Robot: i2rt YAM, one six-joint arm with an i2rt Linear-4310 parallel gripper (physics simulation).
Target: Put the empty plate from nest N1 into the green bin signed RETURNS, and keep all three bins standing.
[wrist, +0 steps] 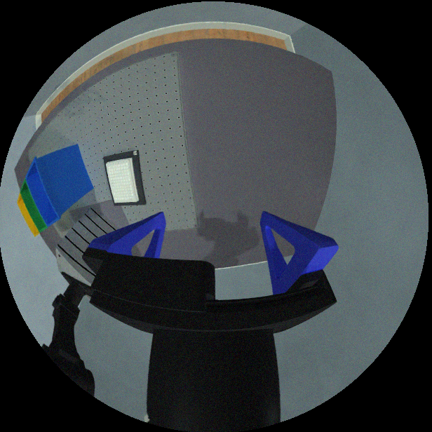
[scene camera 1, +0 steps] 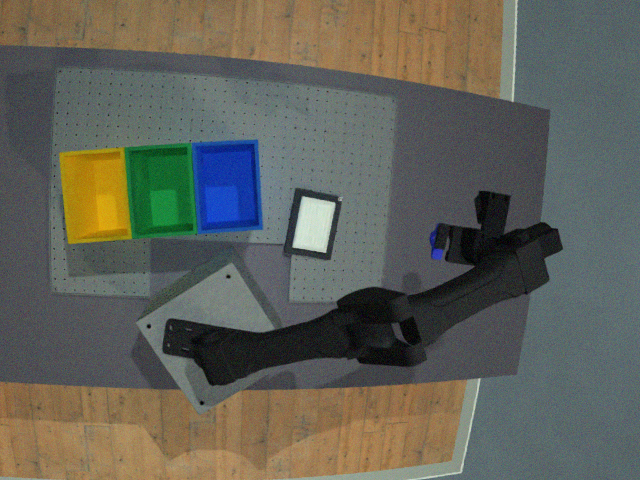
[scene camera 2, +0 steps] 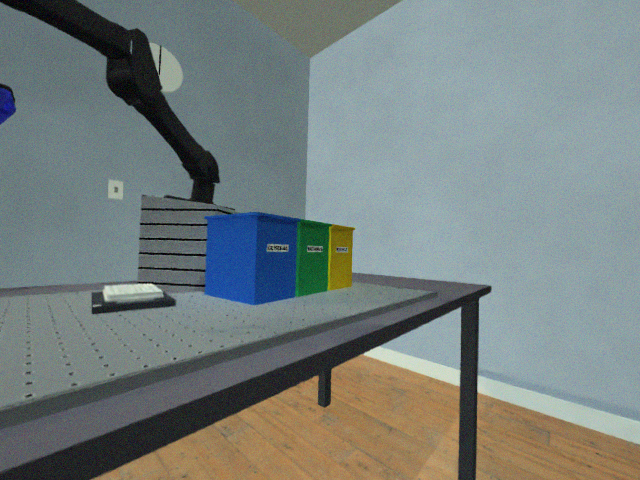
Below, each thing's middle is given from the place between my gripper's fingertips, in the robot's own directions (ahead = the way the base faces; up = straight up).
My hand is 40 mm past the white plate (scene camera 1: pixel 315 216), 240 mm to the right of it and 240 mm above it. From my hand the other things lie so: blue bin (scene camera 2: pixel 250 257) (20 mm ahead, 460 mm to the left, 160 mm below); dark rectangular block (scene camera 1: pixel 311 194) (40 mm behind, 240 mm to the left, 250 mm below); green bin (scene camera 1: pixel 160 178) (20 mm behind, 590 mm to the left, 160 mm below).
